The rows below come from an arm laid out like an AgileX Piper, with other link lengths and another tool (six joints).
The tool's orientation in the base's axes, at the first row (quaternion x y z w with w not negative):
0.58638, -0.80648, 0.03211, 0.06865
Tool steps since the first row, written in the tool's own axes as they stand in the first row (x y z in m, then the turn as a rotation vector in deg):
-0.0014, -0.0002, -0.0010, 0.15, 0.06, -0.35
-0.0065, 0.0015, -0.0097, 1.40, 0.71, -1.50
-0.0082, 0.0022, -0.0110, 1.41, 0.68, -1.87
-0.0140, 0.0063, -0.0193, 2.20, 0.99, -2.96
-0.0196, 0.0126, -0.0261, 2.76, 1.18, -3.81
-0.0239, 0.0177, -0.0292, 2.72, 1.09, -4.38
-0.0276, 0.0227, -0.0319, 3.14, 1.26, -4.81
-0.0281, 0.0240, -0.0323, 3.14, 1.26, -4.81
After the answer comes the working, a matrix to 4 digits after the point.
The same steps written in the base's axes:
0.0007, 0.0014, 0.0008, -0.08, -0.08, 0.37
0.0013, 0.0079, 0.0087, -0.99, -0.90, 1.71
0.0012, 0.0099, 0.0097, -0.94, -0.87, 2.08
-0.0003, 0.0177, 0.0172, -1.39, -1.37, 3.28
-0.0041, 0.0258, 0.0233, -1.68, -1.73, 4.21
-0.0074, 0.0319, 0.0258, -1.54, -1.64, 4.76
-0.0109, 0.0372, 0.0281, -1.80, -1.93, 5.26
-0.0119, 0.0382, 0.0284, -1.80, -1.93, 5.26

The tool's axes in the first row as the columns of a matrix, in the base's axes (rounded; the answer above uses it unrounded):
-0.3029, -0.9502, -0.0731
-0.9414, 0.3103, -0.1323
0.1484, 0.0287, -0.9885

